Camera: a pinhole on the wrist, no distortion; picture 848 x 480 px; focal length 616.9 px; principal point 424.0 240.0 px. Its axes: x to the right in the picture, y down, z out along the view. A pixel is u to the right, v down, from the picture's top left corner.
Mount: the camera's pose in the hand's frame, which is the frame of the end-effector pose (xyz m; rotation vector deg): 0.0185 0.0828 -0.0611 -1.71 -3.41 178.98
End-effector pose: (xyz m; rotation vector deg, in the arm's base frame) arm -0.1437 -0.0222 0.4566 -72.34 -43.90 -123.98
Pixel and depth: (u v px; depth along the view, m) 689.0 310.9 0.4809
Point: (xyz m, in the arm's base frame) 0.1979 0.2838 0.4512
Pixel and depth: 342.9 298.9 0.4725
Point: 0.0835 0.2377 0.6903
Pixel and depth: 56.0 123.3 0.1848
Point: -0.0489 -0.0301 0.6429
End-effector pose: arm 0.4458 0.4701 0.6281 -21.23 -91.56 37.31
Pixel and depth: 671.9 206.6 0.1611
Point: 0.3439 0.4900 0.5336
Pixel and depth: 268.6 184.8 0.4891
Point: -0.0104 0.5483 0.6567
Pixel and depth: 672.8 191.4 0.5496
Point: -0.0152 0.3368 0.3778
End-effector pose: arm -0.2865 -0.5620 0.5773 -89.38 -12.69 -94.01
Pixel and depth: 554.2 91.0 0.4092
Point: 0.0737 -0.4119 0.5166
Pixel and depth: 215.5 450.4 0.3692
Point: -0.0824 -0.3886 0.7845
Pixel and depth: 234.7 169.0 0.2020
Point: -0.1068 -0.5661 0.6360
